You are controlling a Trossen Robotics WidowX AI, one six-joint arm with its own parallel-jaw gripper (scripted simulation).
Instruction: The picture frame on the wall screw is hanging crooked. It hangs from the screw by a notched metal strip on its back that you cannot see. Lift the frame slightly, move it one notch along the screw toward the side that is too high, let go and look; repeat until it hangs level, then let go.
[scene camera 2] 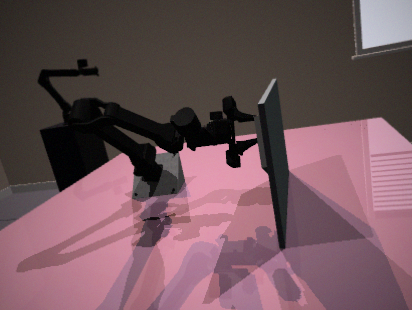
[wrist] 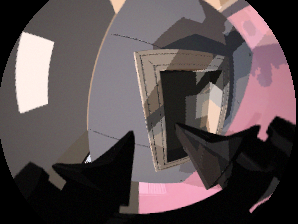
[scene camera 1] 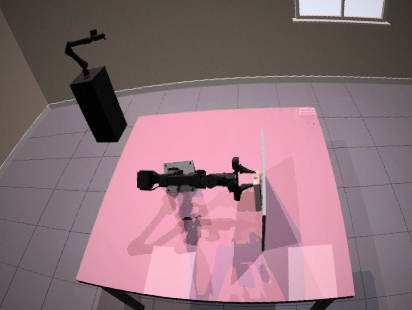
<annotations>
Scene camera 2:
my gripper: 263, 127
thin wall panel: 269, 109
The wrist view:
my gripper: 154, 130
picture frame: 192, 87
thin wall panel: 115, 106
</annotations>
